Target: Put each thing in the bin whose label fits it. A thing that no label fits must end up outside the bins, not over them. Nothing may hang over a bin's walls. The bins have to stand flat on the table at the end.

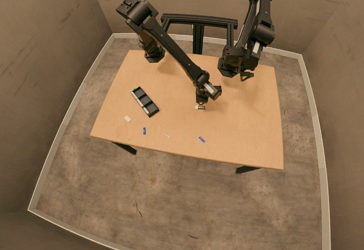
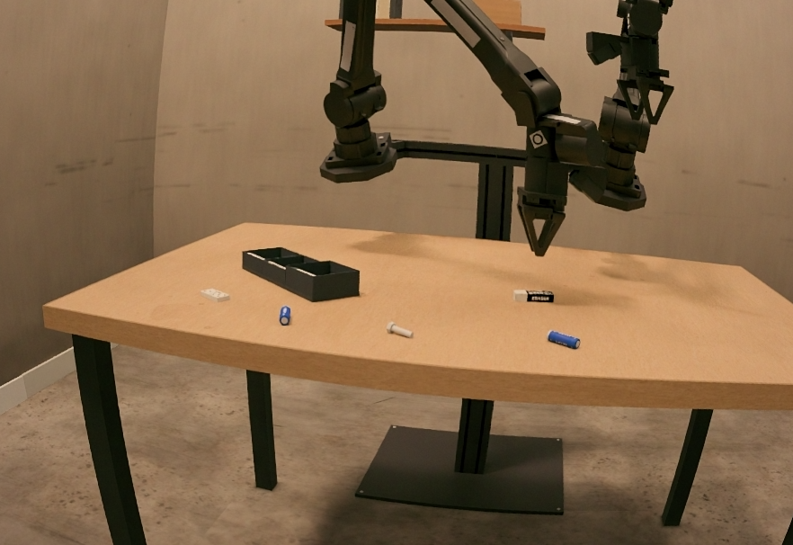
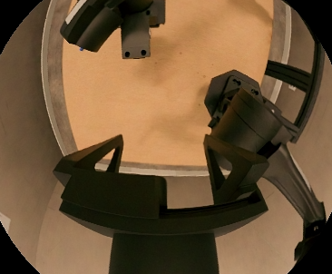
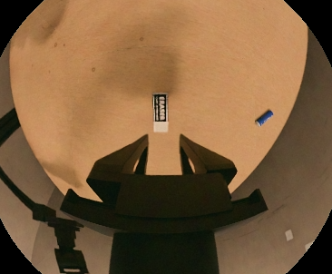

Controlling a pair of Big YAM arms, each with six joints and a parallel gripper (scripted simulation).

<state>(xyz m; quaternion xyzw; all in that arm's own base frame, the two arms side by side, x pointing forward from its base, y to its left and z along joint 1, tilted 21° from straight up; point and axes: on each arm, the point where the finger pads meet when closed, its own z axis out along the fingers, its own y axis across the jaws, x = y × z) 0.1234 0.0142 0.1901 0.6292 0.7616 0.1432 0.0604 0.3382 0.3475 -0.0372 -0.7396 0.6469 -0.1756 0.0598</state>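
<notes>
The eraser is 8 cm below my right hand and 1 cm to the right of it. Round my right hand: black bin tray (39 cm to the right, 7 cm below, 5 cm ahead); then white bolt (24 cm ahead, 15 cm to the right, 8 cm below); then flat white block (46 cm to the right, 20 cm ahead, 8 cm below).
</notes>
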